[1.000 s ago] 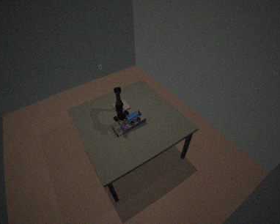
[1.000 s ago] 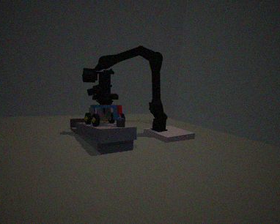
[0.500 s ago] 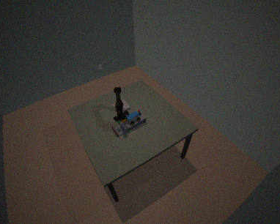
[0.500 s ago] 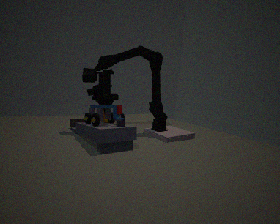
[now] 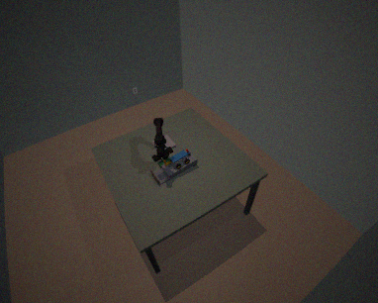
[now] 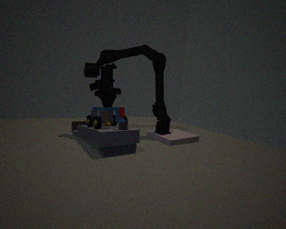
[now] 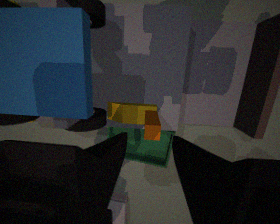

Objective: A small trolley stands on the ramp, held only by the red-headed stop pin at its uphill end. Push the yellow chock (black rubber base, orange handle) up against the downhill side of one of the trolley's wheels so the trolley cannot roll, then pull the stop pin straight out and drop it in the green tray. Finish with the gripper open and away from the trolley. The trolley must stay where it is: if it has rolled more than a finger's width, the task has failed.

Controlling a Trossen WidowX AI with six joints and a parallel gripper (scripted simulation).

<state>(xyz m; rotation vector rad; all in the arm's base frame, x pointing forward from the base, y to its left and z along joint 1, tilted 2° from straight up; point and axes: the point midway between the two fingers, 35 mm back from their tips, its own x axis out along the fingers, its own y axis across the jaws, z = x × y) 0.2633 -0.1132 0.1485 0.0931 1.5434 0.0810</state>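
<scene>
My gripper tip is now 5 cm above the yellow chock and 2 cm to the right of it. Also, from my gripper tip: grey ramp (12 cm to the left, 8 cm below, 6 cm ahead); green tray (14 cm below, 7 cm behind, 3 cm to the left); blue trolley (13 cm to the left, 6 cm ahead, 2 cm below).
</scene>
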